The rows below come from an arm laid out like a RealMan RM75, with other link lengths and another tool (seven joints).
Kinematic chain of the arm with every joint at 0, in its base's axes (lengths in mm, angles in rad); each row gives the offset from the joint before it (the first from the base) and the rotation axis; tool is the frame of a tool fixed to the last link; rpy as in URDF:
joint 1: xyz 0 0 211.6 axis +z
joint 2: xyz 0 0 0 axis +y
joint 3: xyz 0 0 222.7 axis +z
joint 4: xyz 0 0 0 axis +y
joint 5: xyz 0 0 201.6 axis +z
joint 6: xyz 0 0 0 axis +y
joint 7: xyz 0 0 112.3 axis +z
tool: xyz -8 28 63 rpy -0.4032 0 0.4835
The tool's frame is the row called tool.
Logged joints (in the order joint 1, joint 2, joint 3, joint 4, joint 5, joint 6, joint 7), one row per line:
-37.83, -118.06, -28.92, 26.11, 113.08, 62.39, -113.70
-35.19, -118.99, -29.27, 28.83, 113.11, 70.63, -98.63
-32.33, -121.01, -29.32, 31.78, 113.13, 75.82, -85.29
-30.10, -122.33, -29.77, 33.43, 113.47, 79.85, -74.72
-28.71, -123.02, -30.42, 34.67, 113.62, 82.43, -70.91
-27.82, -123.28, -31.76, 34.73, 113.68, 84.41, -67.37
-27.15, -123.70, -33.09, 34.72, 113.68, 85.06, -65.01
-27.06, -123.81, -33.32, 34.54, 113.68, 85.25, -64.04
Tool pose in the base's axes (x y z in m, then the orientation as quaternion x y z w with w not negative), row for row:
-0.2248, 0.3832, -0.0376, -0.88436, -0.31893, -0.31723, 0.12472
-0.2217, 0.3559, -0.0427, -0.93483, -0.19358, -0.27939, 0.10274
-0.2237, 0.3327, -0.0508, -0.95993, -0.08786, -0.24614, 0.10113
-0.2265, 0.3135, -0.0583, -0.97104, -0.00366, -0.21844, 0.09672
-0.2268, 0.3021, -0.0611, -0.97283, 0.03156, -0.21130, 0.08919
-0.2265, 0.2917, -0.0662, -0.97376, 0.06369, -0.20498, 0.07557
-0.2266, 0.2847, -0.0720, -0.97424, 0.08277, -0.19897, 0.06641
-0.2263, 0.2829, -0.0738, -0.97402, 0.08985, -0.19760, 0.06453
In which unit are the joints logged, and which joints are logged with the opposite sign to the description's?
The joints are logged in degrees. Opposite sign: joint 3.
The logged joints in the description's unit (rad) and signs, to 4 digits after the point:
-0.6603, -2.0605, 0.5047, 0.4557, 1.9736, 1.0889, -1.9844
-0.6142, -2.0768, 0.5109, 0.5032, 1.9741, 1.2327, -1.7214
-0.5643, -2.1120, 0.5117, 0.5547, 1.9745, 1.3233, -1.4886
-0.5253, -2.1351, 0.5196, 0.5835, 1.9804, 1.3936, -1.3041
-0.5011, -2.1471, 0.5309, 0.6051, 1.9830, 1.4387, -1.2376
-0.4856, -2.1516, 0.5543, 0.6062, 1.9841, 1.4732, -1.1758
-0.4739, -2.1590, 0.5775, 0.6060, 1.9841, 1.4846, -1.1346
-0.4723, -2.1609, 0.5815, 0.6028, 1.9841, 1.4879, -1.1177

